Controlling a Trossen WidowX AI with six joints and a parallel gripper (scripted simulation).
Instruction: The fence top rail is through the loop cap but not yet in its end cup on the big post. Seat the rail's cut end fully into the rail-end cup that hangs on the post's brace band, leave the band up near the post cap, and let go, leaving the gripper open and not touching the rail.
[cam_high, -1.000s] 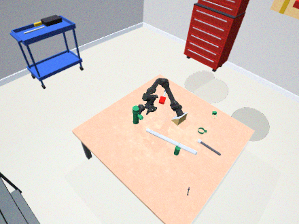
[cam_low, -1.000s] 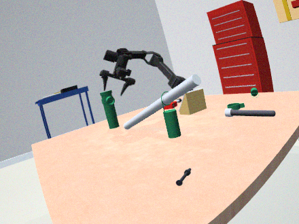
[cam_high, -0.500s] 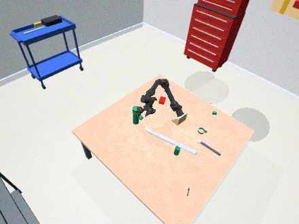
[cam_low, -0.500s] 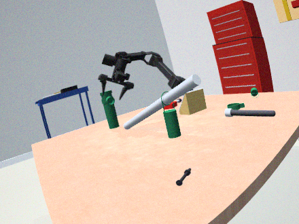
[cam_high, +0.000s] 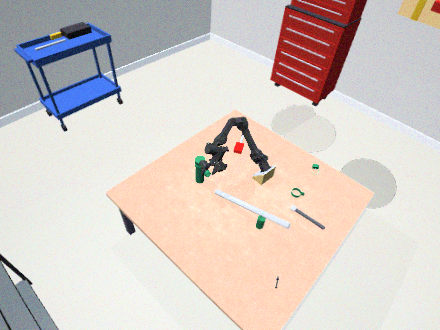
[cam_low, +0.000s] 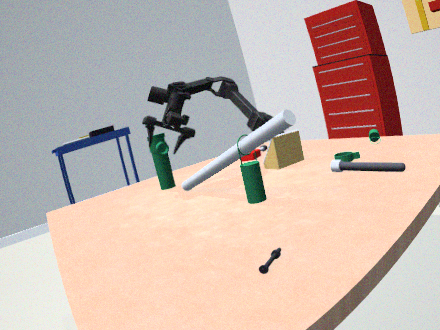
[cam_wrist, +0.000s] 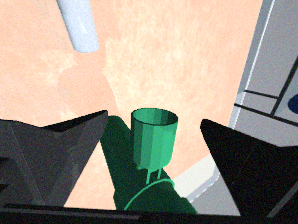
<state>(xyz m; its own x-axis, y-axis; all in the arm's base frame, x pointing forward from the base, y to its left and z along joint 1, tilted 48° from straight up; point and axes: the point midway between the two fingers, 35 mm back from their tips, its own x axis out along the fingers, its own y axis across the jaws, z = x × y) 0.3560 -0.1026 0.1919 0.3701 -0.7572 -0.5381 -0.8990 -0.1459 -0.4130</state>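
My gripper tip is 2 cm to the left of the green rail-end cup, 1 cm below it and 1 cm past it. The rest, counted from my gripper tip: black bolt: 70 cm to the left, 20 cm ahead, 14 cm below; then short green post: 42 cm to the left, 4 cm below, 2 cm behind; then red object: 53 cm behind, 13 cm below, 12 cm to the right.
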